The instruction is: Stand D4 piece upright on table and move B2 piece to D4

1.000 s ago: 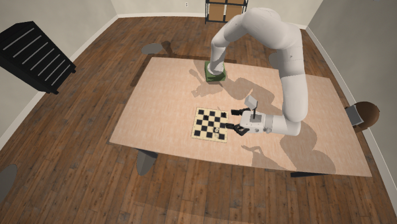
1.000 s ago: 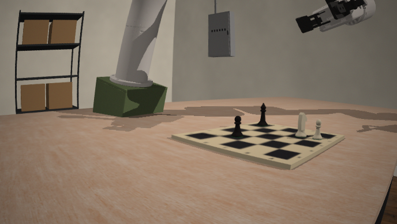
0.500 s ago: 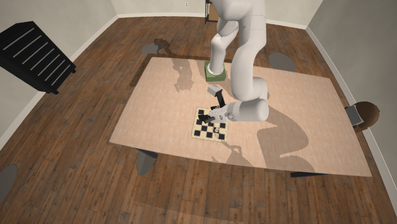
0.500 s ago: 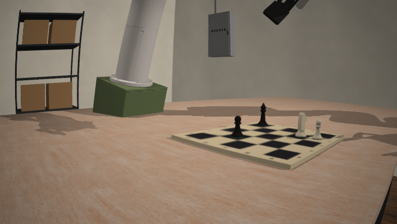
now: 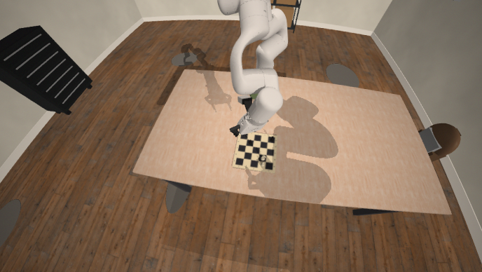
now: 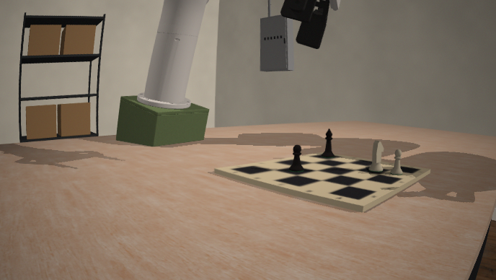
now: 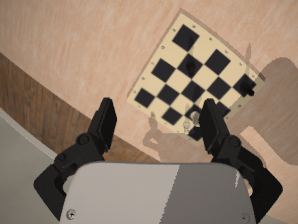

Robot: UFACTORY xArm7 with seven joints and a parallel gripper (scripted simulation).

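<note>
Right now my hand is 40 mm past the black pawn, 20 mm to the right of it and 160 mm above it. Also, from my hand: chessboard (60 mm to the left, 180 mm below); then white pawn (60 mm ahead, 110 mm to the left, 160 mm below); then white knight (30 mm ahead, 110 mm to the left, 160 mm below).
</note>
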